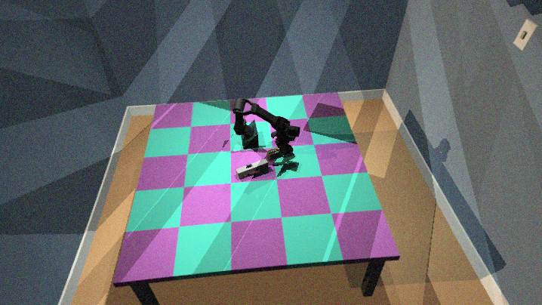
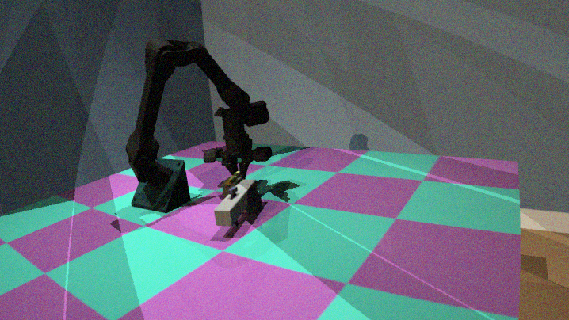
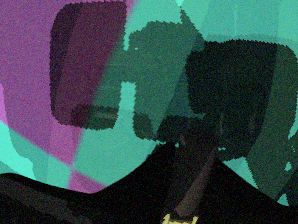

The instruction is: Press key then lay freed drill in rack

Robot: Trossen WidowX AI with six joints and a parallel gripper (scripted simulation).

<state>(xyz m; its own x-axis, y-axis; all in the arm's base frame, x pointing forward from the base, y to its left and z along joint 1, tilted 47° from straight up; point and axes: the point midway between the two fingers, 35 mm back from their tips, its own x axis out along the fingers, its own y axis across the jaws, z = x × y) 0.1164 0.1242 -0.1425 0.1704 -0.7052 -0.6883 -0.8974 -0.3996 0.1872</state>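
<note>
Now: gripper tip 20 mm short of the drill, 40 mm to the left of it and 30 mm below it. The rest, counted from my gripper tip: dark block 160 mm ahead, 170 mm to the right, 30 mm above.
</note>
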